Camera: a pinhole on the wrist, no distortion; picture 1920 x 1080 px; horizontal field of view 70.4 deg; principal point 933.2 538.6 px. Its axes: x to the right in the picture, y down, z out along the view. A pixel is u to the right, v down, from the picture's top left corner.
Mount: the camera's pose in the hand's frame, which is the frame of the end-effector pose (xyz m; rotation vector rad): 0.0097 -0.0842 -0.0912 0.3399 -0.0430 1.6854
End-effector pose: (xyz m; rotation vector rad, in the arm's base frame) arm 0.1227 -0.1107 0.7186 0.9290 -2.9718 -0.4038
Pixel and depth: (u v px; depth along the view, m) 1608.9 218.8 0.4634
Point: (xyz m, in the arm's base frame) -0.0871 -0.0794 0.3403
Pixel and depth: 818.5 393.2 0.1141
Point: 0.1500 -0.2255 0.6738
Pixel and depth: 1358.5 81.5 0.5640
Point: -0.1433 -0.1703 0.2504
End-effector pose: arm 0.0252 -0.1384 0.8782 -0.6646 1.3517 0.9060
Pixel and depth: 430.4 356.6 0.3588
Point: 0.3759 -0.0854 0.7380
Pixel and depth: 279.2 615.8 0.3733
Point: 0.4340 -0.1136 0.7929
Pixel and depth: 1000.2 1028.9 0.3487
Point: 0.3057 -0.0058 0.9415
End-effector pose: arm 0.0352 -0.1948 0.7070 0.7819 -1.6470 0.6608
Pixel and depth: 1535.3 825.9 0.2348
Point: -0.0310 -0.3501 0.6711
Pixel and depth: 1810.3 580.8 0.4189
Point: -0.2635 -0.4432 0.6800
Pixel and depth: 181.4 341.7 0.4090
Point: 0.1714 -0.6387 0.8346
